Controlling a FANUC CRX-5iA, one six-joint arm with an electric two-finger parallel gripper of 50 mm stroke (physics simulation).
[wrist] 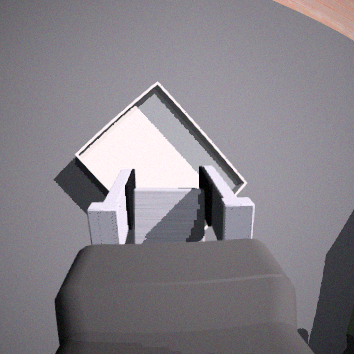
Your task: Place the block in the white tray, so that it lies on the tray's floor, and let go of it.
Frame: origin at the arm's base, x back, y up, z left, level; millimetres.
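Seen in the pictures: gripper, fingertip midpoint: [167, 185].
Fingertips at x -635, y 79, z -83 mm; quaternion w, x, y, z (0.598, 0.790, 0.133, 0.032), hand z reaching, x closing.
Note:
Pixels of each thing's top centre, then the offset from my fingertips to it. Level surfaces: height alone.
- light grey block, top centre: [179, 226] dx +0, dy +27, dz +20 mm
- white tray, top centre: [166, 169] dx +43, dy -166, dz -20 mm
- grey surface, surface height: dy -186 mm
A light grey block [167, 215] with a faint grain sits between the two fingers in the lower middle of the wrist view, partly in shadow. My gripper [167, 185] is shut on the block. The white tray [201, 131] is turned like a diamond beyond and below the fingers. The block overlaps the tray's near part in the view and hides its near corner. The tray's far corner and its left and right corners show. The block appears to be above the tray; how high is hard to tell.
The tray stands on a grey surface [280, 125]. A strip of wood-coloured floor [330, 12] shows beyond the curved edge at the top right. A dark shadow [335, 285] lies at the lower right, and the tray's shadow falls at its left.

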